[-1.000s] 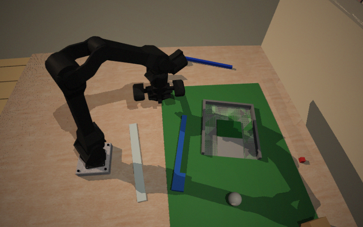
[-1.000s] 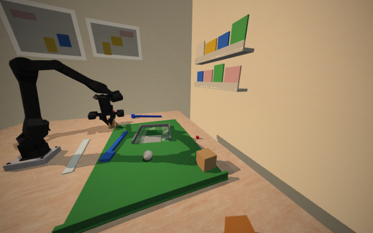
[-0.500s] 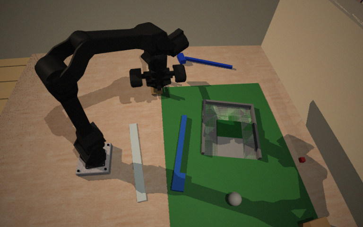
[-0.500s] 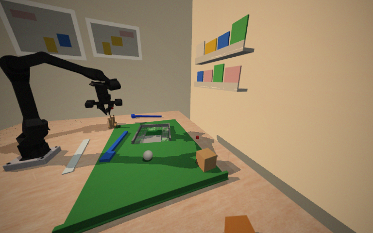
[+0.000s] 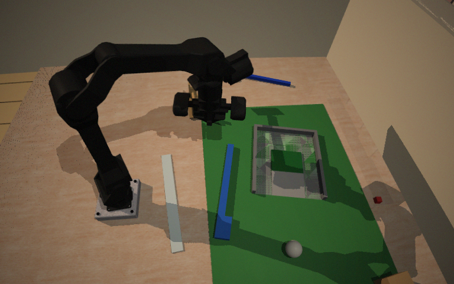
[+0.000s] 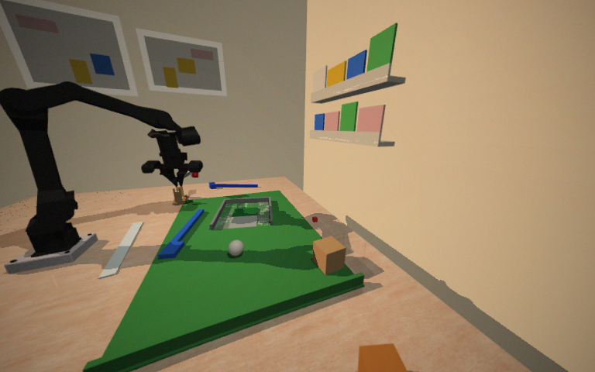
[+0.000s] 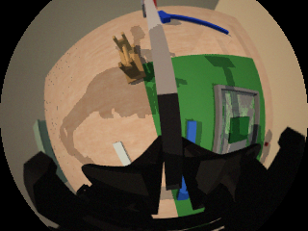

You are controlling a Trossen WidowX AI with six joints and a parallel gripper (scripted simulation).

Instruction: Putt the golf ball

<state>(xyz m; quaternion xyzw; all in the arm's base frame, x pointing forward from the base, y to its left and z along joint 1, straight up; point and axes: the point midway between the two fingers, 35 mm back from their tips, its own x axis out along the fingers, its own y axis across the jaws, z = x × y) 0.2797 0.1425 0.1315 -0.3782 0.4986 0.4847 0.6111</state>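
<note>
My gripper tip is 11 cm to the right of the red putter, 2 cm below it and 2 cm short of it. The rest, counted from my gripper tip: blue putter: 30 cm to the left, 23 cm ahead, 11 cm below; then wooden stand: 18 cm to the left, 9 cm below, 3 cm behind; then pale strip: 16 cm to the right, 14 cm behind, 12 cm below.
</note>
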